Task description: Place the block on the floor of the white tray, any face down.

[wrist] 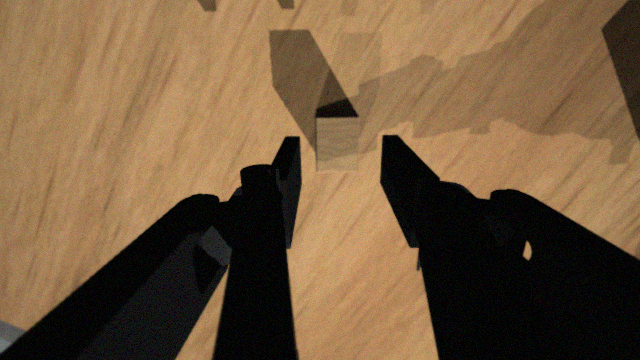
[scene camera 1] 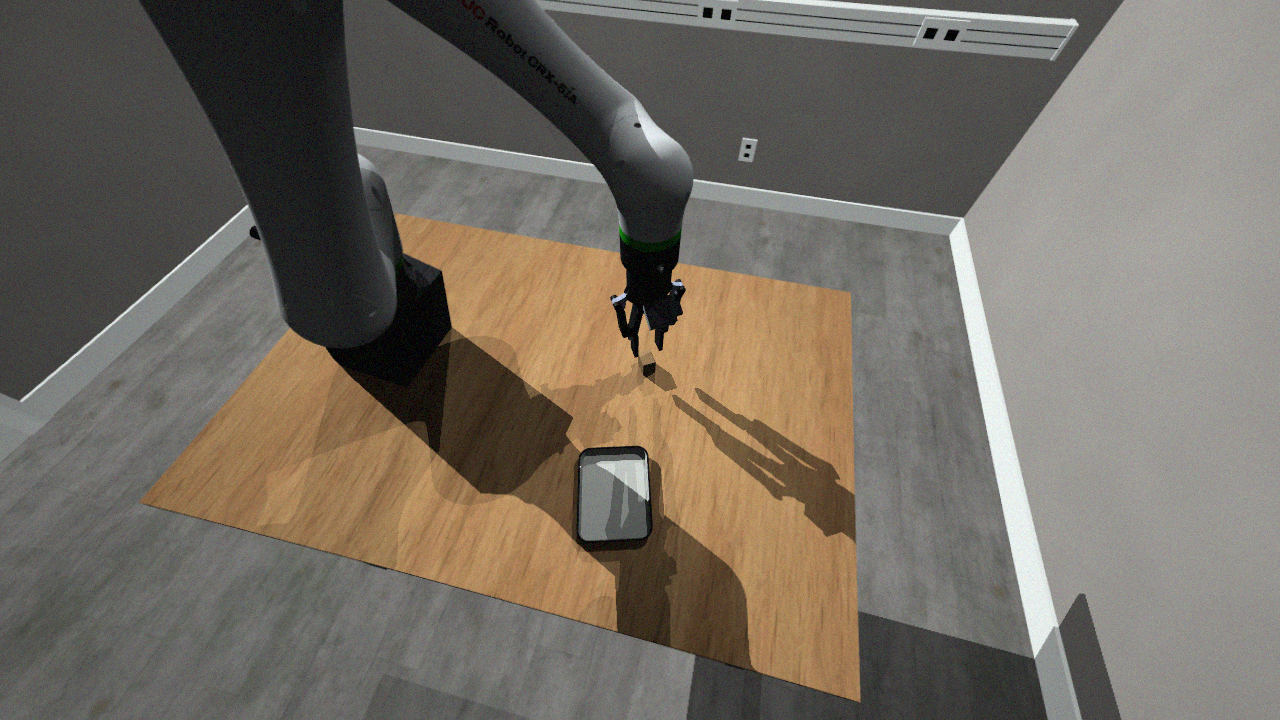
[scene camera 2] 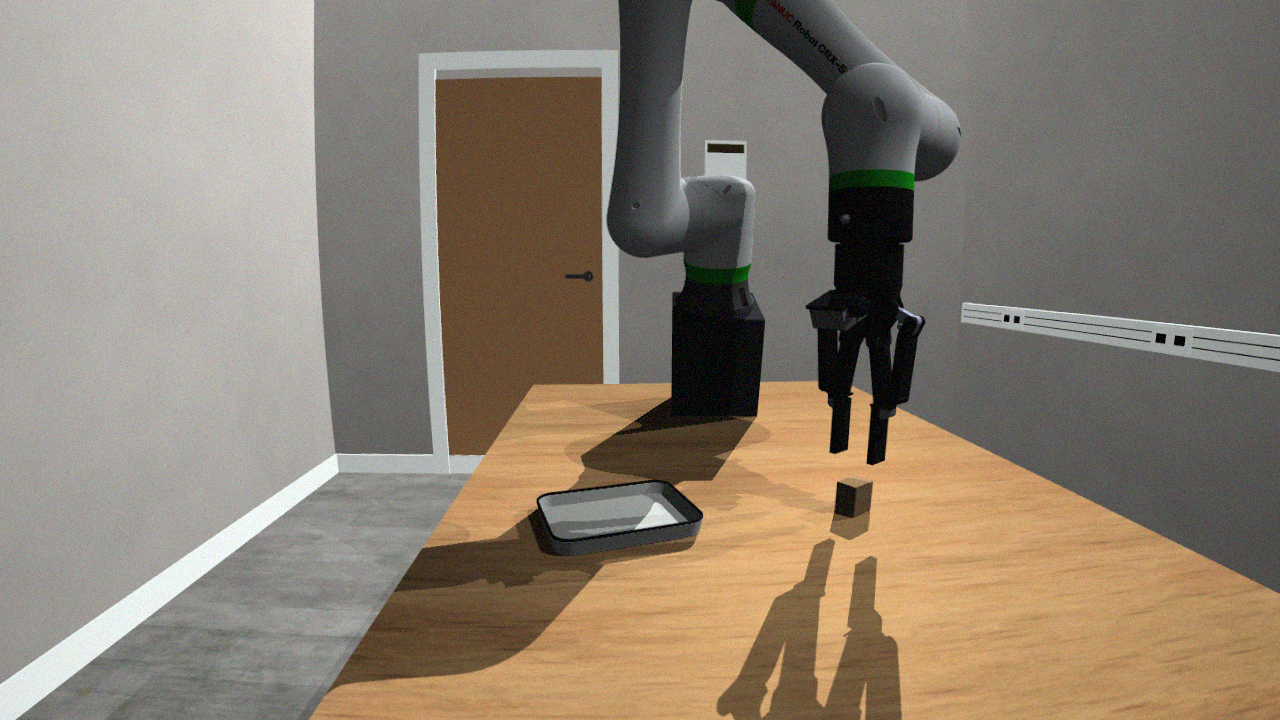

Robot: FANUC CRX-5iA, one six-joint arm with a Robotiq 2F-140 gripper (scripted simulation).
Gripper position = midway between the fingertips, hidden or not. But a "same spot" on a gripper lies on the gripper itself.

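Gripper visible: wrist view, scene camera 1, scene camera 2 (856,456). Same spot on the gripper: (wrist: 482,218) and (scene camera 1: 630,330).
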